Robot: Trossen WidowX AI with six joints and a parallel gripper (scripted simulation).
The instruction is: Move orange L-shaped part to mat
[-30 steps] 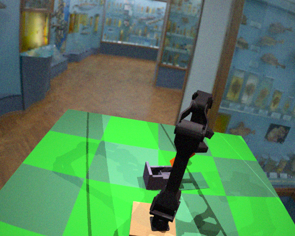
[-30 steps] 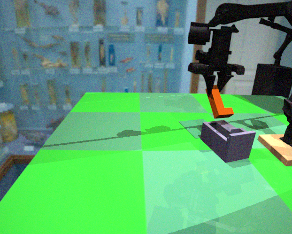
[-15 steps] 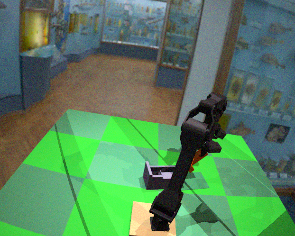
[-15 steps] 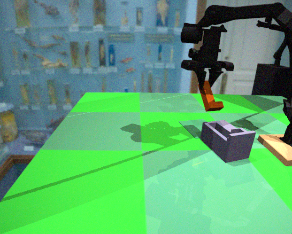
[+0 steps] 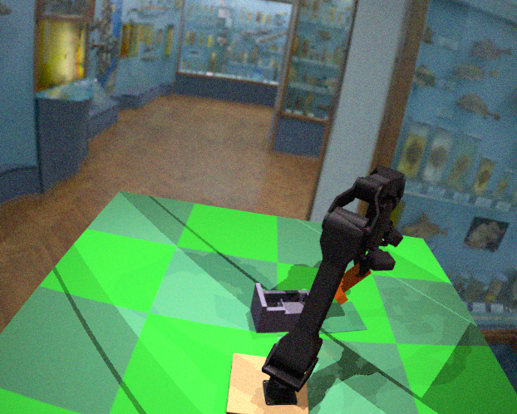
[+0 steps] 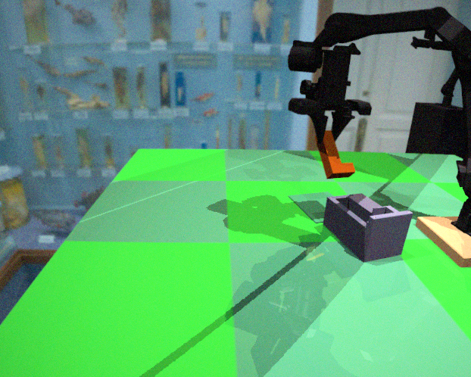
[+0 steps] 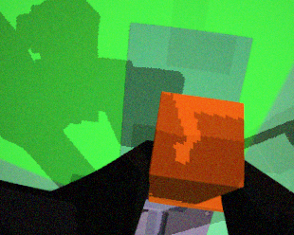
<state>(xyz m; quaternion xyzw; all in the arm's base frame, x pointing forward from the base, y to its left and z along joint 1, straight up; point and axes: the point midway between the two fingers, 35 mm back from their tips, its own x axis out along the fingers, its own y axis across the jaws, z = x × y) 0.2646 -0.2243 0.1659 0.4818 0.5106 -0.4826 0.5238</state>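
Right now the green mat is 17 cm below my gripper tip and 2 cm to the left of it. Also, from my gripper tip: orange L-shaped part (3 cm to the left, 3 cm below, 2 cm behind).
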